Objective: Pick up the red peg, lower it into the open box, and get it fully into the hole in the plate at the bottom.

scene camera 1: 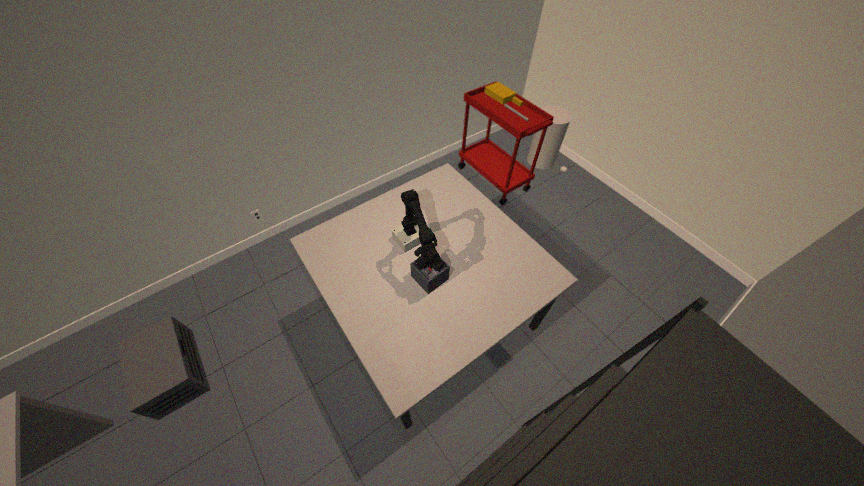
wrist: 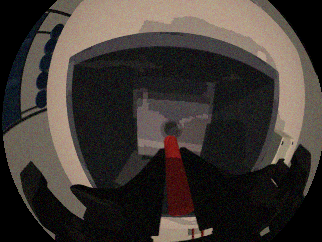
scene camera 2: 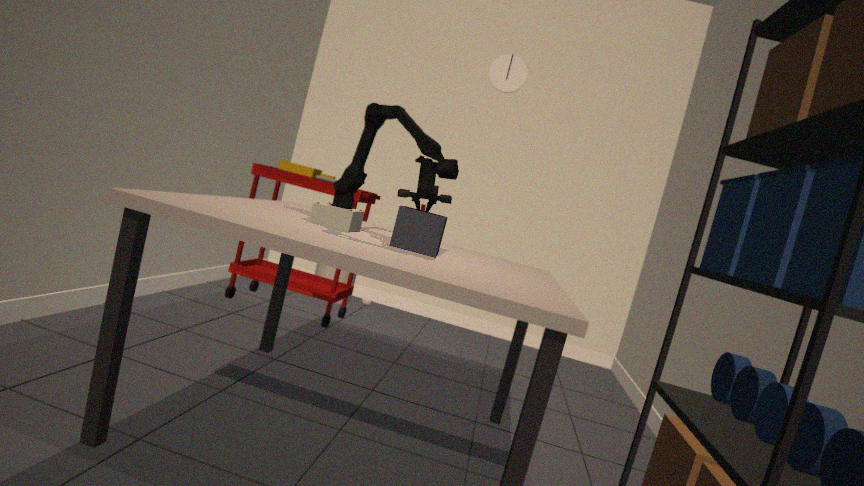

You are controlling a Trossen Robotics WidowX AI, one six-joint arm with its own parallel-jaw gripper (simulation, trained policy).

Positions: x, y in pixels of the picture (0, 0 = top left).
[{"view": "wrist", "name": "my gripper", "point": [172, 152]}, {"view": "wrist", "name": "red peg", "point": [180, 202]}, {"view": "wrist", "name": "dark grey box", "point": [103, 80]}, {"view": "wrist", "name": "grey plate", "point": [155, 110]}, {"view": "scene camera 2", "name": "my gripper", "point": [421, 220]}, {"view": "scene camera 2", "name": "dark grey box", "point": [416, 231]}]
